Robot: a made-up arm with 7 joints. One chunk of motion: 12 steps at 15 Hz.
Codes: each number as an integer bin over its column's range. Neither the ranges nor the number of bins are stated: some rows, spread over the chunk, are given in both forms.
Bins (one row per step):
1: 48 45 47 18 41 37 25
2: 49 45 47 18 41 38 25
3: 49 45 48 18 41 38 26
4: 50 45 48 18 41 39 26
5: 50 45 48 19 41 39 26
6: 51 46 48 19 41 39 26
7: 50 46 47 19 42 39 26
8: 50 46 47 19 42 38 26
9: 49 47 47 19 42 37 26
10: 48 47 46 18 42 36 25
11: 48 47 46 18 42 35 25
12: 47 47 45 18 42 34 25
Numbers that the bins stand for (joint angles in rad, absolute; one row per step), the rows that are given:
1: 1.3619 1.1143 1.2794 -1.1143 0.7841 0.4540 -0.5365
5: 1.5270 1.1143 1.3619 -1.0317 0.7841 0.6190 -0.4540
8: 1.5270 1.1968 1.2794 -1.0317 0.8667 0.5365 -0.4540
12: 1.2794 1.2794 1.1143 -1.1143 0.8667 0.2063 -0.5365
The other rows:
2: 1.4444 1.1143 1.2794 -1.1143 0.7841 0.5365 -0.5365
3: 1.4444 1.1143 1.3619 -1.1143 0.7841 0.5365 -0.4540
4: 1.5270 1.1143 1.3619 -1.1143 0.7841 0.6190 -0.4540
6: 1.6095 1.1968 1.3619 -1.0317 0.7841 0.6190 -0.4540
7: 1.5270 1.1968 1.2794 -1.0317 0.8667 0.6190 -0.4540
9: 1.4444 1.2794 1.2794 -1.0317 0.8667 0.4540 -0.4540
10: 1.3619 1.2794 1.1968 -1.1143 0.8667 0.3714 -0.5365
11: 1.3619 1.2794 1.1968 -1.1143 0.8667 0.2889 -0.5365

